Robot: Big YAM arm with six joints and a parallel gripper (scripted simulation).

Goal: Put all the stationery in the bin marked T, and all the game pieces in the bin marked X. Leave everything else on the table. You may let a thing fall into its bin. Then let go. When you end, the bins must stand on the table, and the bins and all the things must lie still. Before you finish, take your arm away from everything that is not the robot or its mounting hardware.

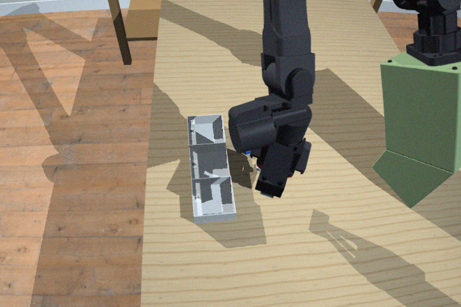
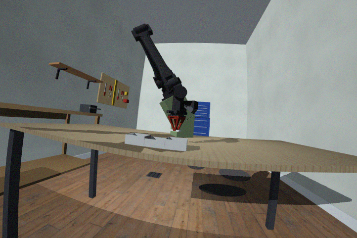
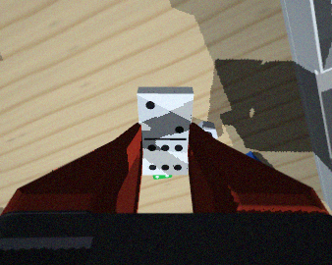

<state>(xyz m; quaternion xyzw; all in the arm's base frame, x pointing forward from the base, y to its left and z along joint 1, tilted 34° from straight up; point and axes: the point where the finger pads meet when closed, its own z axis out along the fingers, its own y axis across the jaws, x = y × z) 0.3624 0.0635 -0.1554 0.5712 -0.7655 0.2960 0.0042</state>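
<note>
Right now the green die is 3 cm behind my hand, 7 cm to the right of it and 6 cm below it. Round my hand: hex nut (1 cm ahead, 5 cm to the right, 7 cm below); flat blue block (4 cm ahead, 12 cm to the right, 7 cm below); white domino (right at my hand).
</note>
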